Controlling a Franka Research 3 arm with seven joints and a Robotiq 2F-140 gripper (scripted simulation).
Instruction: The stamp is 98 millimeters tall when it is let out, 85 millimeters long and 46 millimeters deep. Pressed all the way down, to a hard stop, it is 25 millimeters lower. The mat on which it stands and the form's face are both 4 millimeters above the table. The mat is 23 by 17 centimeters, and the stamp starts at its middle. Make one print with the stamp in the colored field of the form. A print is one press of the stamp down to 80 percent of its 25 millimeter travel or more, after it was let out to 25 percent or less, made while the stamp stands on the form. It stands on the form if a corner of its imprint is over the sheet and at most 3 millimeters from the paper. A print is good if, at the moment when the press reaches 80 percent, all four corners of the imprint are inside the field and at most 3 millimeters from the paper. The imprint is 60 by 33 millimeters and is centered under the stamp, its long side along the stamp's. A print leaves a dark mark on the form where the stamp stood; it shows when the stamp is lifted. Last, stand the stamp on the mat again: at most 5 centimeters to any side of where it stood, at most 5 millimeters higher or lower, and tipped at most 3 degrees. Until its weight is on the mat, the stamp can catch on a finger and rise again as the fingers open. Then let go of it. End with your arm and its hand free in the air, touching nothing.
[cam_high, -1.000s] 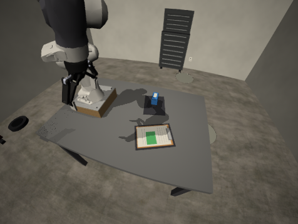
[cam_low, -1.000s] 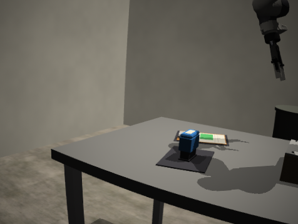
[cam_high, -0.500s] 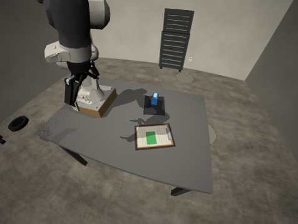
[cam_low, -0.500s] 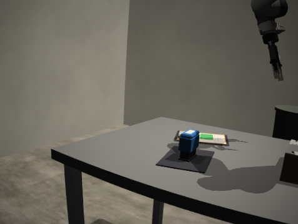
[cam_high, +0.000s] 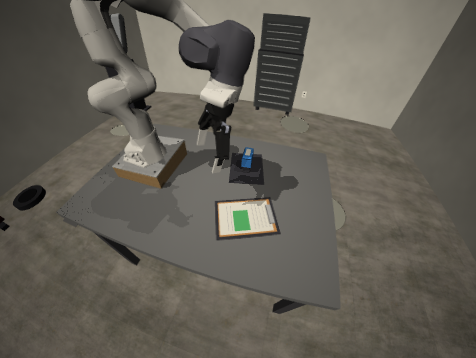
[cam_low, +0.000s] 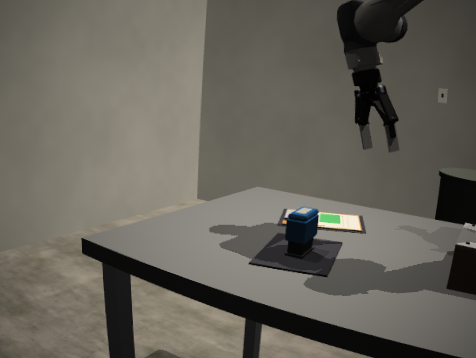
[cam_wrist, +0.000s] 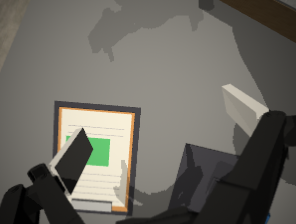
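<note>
My gripper is now 12 cm short of the blue stamp, 23 cm to the right of it and 19 cm above it. The rest, counted from my hand: form (17 cm ahead, 7 cm to the right, 24 cm below); dark mat (12 cm ahead, 23 cm to the left, 24 cm below).
</note>
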